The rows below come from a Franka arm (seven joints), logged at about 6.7 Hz.
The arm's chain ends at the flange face. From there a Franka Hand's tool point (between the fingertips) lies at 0.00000 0.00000 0.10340 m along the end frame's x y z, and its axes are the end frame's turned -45 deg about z.
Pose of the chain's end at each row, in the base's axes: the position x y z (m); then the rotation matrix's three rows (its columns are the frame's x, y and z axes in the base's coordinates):
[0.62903, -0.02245, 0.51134], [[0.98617, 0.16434, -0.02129], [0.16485, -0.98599, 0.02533], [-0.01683, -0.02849, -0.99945]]
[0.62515, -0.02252, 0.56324], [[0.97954, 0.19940, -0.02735], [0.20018, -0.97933, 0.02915], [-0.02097, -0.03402, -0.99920]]
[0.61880, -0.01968, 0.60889], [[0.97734, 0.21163, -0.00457], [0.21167, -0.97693, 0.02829], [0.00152, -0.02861, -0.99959]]
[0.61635, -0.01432, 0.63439], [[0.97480, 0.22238, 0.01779], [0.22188, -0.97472, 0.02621], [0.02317, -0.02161, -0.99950]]
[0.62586, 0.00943, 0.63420], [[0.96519, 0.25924, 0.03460], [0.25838, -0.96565, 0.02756], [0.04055, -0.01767, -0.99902]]
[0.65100, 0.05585, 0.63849], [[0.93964, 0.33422, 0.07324], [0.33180, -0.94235, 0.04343], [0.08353, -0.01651, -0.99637]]
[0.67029, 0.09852, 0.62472], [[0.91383, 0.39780, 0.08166], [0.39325, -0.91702, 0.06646], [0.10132, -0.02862, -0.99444]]
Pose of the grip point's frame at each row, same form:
[0.62683, -0.01983, 0.40800], [[0.58112, 0.81353, -0.02129], [0.81377, -0.58063, 0.02533], [0.00824, -0.03205, -0.99945]]
[0.62232, -0.01951, 0.45992], [[0.55164, 0.83364, -0.02735], [0.83404, -0.55094, 0.02915], [0.00923, -0.03888, -0.99920]]
[0.61833, -0.01675, 0.50553], [[0.54144, 0.84073, -0.00457], [0.84047, -0.54112, 0.02829], [0.02131, -0.01916, -0.99959]]
[0.61819, -0.01161, 0.53104], [[0.53204, 0.84653, 0.01779], [0.84612, -0.53234, 0.02621], [0.03166, 0.00110, -0.99950]]
[0.62944, 0.01228, 0.53090], [[0.49918, 0.86580, 0.03460], [0.86552, -0.50012, 0.02756], [0.04117, 0.01618, -0.99902]]
[0.65857, 0.06034, 0.53547], [[0.42810, 0.90076, 0.07324], [0.90096, -0.43172, 0.04343], [0.07074, 0.04739, -0.99637]]
[0.67873, 0.10539, 0.52189], [[0.36489, 0.92746, 0.08166], [0.92650, -0.37036, 0.06646], [0.09188, 0.05141, -0.99444]]

